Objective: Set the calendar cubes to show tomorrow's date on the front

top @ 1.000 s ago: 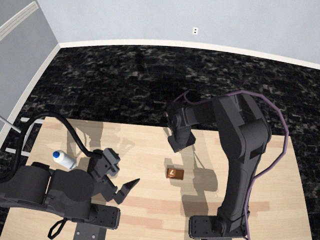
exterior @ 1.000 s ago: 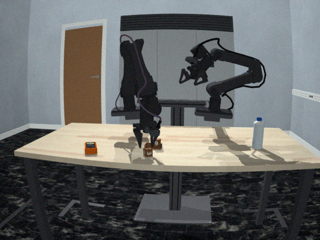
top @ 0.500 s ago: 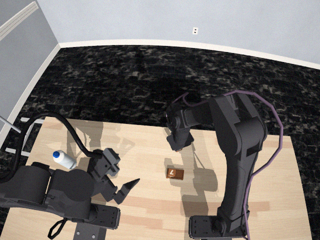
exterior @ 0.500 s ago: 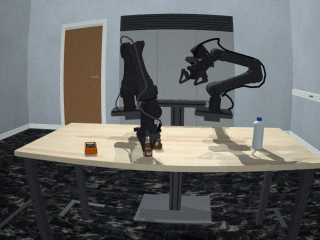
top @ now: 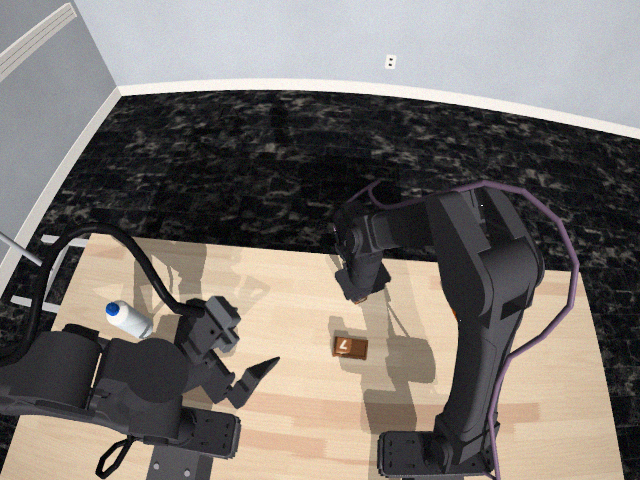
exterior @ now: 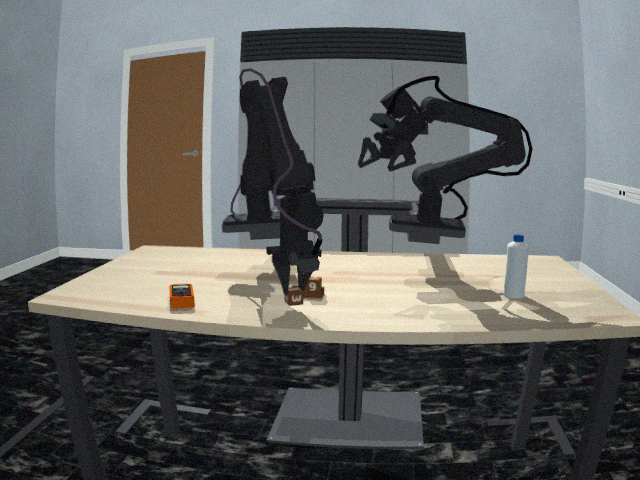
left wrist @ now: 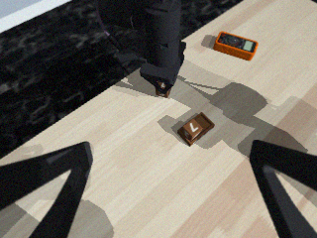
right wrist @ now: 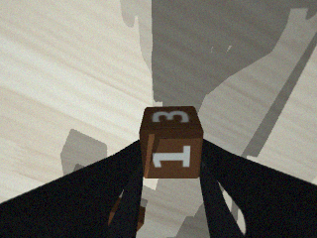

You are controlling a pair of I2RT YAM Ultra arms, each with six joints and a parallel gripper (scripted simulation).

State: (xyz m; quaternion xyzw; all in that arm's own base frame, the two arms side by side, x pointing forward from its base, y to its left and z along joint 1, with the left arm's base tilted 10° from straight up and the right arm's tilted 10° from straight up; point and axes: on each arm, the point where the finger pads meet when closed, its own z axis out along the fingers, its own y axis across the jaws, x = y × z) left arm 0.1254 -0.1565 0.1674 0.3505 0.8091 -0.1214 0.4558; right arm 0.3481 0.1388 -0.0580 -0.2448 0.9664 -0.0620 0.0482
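Observation:
Right now the brown tray is 120 mm behind my right hand, 30 mm below it and 10 mm to the left of it. The rest, counted from my right hand: cube (10 mm below); then orange multimeter (270 mm to the right, 30 mm below, 20 mm behind).

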